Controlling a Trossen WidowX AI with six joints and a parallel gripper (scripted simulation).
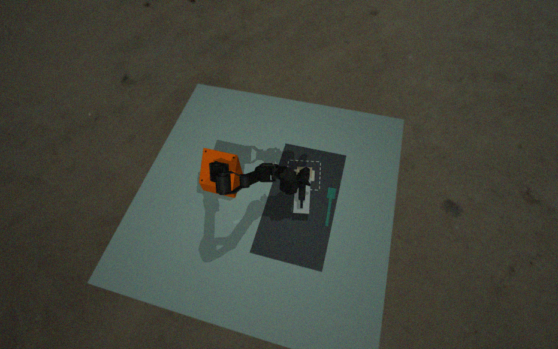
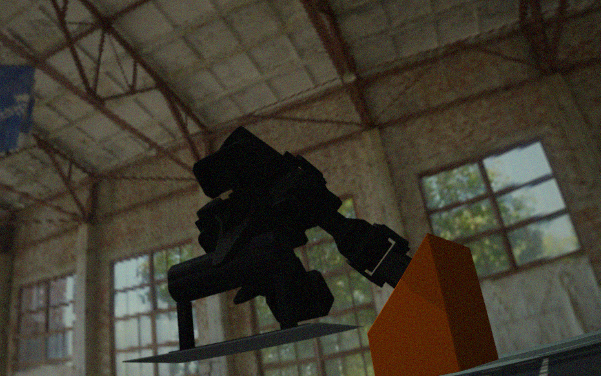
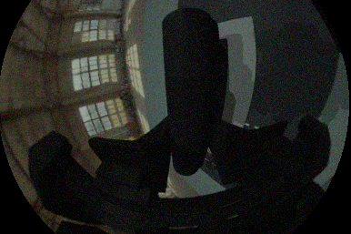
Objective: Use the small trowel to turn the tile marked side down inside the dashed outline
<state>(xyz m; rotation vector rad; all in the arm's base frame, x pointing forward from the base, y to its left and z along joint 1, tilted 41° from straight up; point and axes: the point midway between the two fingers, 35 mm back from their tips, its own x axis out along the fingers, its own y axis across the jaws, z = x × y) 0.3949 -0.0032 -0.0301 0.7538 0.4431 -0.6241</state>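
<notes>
The dark mat is 12 cm below my gripper tip, 3 cm to the right of it and 2 cm behind it. From my gripper tip the other things lie so: tile (14 cm to the left, 10 cm below, 4 cm behind); teal spatula-like tool (12 cm ahead, 10 cm below, 1 cm to the right); small trowel (3 cm behind, 1 cm below).
</notes>
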